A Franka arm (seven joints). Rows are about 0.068 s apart.
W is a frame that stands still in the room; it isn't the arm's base.
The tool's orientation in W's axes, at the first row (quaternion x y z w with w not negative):
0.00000, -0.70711, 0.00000, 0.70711
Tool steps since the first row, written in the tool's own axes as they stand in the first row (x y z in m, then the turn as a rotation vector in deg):
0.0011, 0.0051, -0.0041, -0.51, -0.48, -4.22
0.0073, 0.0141, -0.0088, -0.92, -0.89, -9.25
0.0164, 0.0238, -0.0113, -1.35, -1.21, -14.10
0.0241, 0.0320, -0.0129, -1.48, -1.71, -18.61
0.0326, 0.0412, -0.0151, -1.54, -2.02, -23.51
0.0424, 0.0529, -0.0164, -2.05, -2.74, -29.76
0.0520, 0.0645, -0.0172, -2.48, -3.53, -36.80
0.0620, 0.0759, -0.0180, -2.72, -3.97, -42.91
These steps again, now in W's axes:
0.0041, 0.0051, 0.0011, 4.22, -0.48, -0.51
0.0088, 0.0141, 0.0073, 9.25, -0.89, -0.92
0.0113, 0.0238, 0.0164, 14.10, -1.21, -1.35
0.0129, 0.0320, 0.0241, 18.61, -1.71, -1.48
0.0151, 0.0412, 0.0326, 23.51, -2.02, -1.54
0.0164, 0.0529, 0.0424, 29.76, -2.74, -2.05
0.0172, 0.0645, 0.0520, 36.80, -3.53, -2.48
0.0180, 0.0759, 0.0620, 42.91, -3.97, -2.72

